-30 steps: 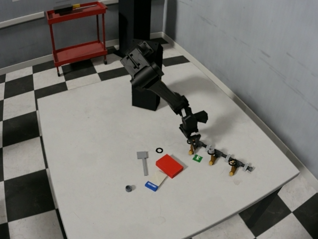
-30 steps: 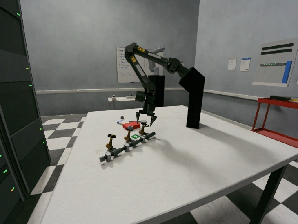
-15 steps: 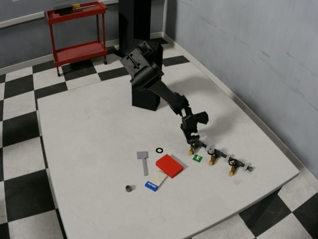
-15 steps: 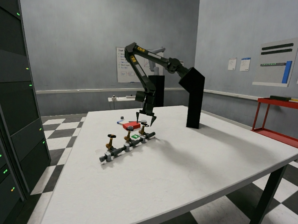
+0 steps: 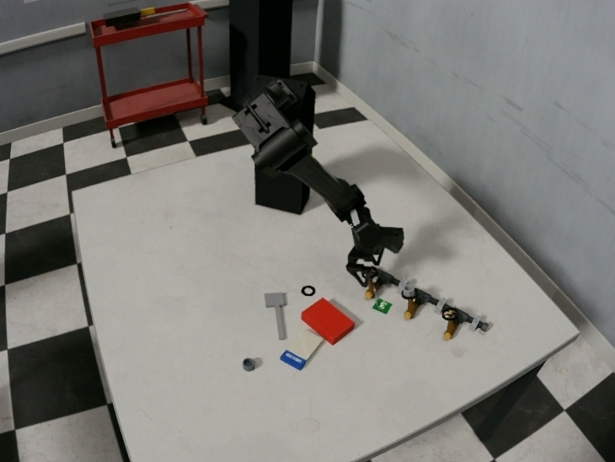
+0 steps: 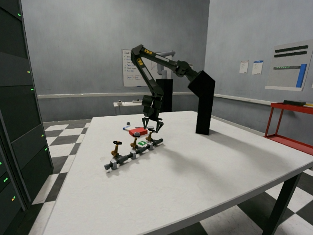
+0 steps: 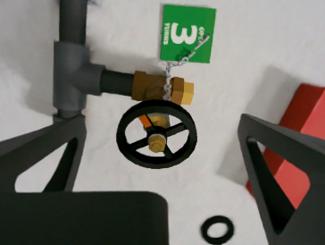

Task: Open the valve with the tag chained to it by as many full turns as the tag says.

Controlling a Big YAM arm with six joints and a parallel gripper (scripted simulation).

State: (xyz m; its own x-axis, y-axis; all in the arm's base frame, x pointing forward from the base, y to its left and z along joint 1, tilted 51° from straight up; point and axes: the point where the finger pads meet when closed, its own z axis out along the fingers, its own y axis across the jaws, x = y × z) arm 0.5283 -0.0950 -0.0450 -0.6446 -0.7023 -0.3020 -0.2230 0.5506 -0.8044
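My gripper is now 80 mm above the green tag, 60 mm short of it and 20 mm to the left of it. From my hand the other things lie so: grey t-shaped tool 230 mm to the right, 130 mm behind, 80 mm below; card 270 mm to the right, 70 mm below, 10 mm ahead; red box 160 mm to the right, 70 mm below, 10 mm behind.
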